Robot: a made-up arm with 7 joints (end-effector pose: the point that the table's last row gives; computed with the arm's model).
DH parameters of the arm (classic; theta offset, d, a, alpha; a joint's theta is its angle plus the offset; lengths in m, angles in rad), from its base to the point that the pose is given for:
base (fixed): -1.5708 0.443 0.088 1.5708
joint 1: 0 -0.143 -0.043 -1.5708
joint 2: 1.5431 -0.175 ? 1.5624
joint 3: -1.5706 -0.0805 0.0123 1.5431
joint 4: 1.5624 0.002 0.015 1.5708
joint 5: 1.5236 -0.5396 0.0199 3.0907
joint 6: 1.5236 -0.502 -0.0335 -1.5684
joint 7: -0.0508 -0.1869 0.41 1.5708
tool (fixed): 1.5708 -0.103 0 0
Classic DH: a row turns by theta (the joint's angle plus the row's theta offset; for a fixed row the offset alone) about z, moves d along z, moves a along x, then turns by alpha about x.
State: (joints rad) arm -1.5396 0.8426 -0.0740 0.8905 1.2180 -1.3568 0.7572
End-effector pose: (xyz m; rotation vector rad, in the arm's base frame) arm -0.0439 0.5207 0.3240 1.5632 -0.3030 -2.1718
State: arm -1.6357 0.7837 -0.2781 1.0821 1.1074 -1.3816 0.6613
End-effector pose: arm -0.1200 0.5224 0.2692 1.3935 -0.3783 -1.9942
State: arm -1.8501 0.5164 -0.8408 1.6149 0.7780 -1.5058 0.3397
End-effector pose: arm -0.3729 0.3426 0.2009 0.8698 -0.4264 -1.4402
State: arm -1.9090 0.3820 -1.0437 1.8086 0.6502 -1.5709 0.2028
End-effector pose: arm -0.4434 0.2170 0.2244 0.6931 -0.4126 -1.2226
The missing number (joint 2, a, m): -0.2744
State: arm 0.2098 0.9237 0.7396 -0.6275 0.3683 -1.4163 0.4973
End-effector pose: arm -0.4681 -0.2086 0.0810 1.0753 0.2642 -0.6761
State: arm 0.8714 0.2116 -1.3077 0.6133 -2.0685 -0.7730 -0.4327
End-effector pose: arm 0.2377 -0.4235 0.2225 -0.4627 1.8878 1.2911
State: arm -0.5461 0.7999 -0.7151 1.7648 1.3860 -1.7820 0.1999
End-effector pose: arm -0.0302 -0.0015 -0.1908 0.6295 -1.5636 -1.4826
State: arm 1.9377 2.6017 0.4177 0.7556 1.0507 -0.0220 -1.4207
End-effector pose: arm 0.3642 0.0868 1.0582 -2.0445 -0.4050 1.7630
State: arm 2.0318 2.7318 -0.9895 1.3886 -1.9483 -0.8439 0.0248
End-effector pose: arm 0.0255 -0.3131 0.3917 -0.1858 -0.7796 -0.8765
